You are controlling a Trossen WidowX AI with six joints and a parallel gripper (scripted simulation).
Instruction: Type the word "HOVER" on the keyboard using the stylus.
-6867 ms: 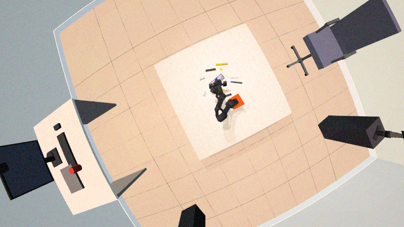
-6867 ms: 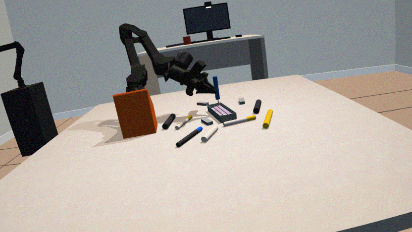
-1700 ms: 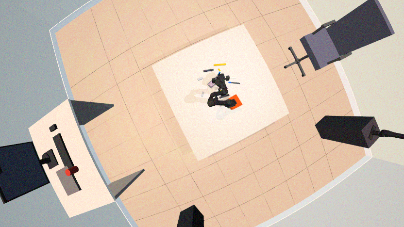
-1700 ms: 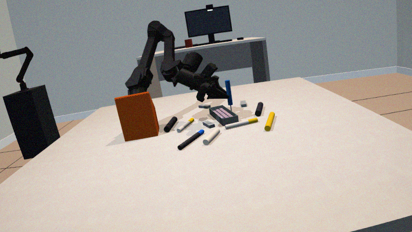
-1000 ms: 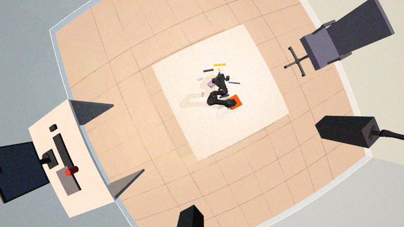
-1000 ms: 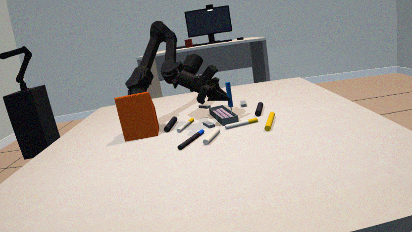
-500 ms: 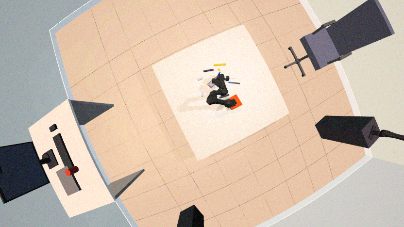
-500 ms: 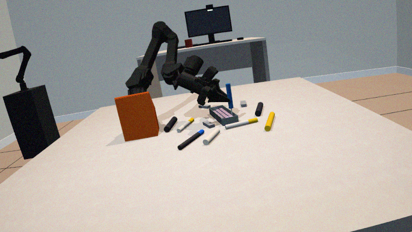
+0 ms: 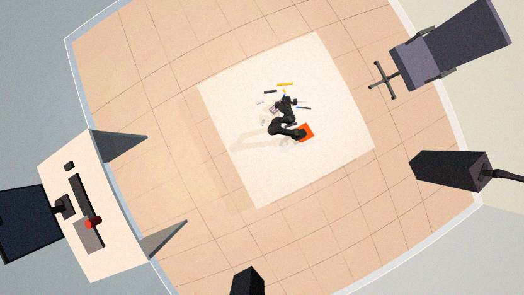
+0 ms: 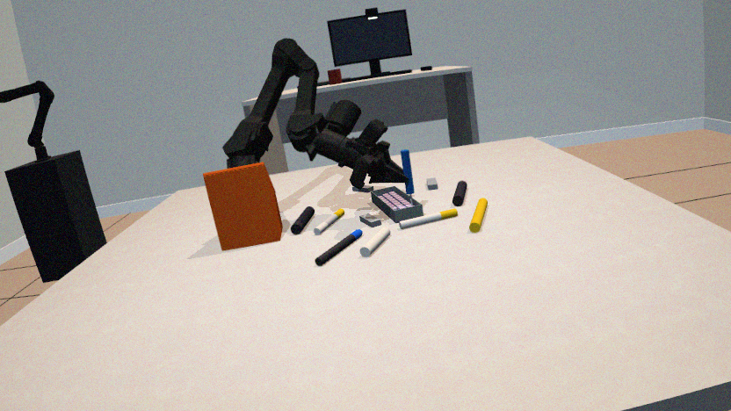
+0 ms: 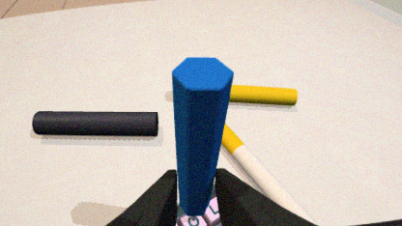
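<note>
My gripper tip is 90 mm past the grey eraser and 70 mm above it. From my gripper tip the other things lie so: blue stylus (20 mm below); then white cylinder (100 mm behind, 140 mm to the right, 70 mm below); then yellow marker (110 mm ahead, 110 mm to the right, 70 mm below).
</note>
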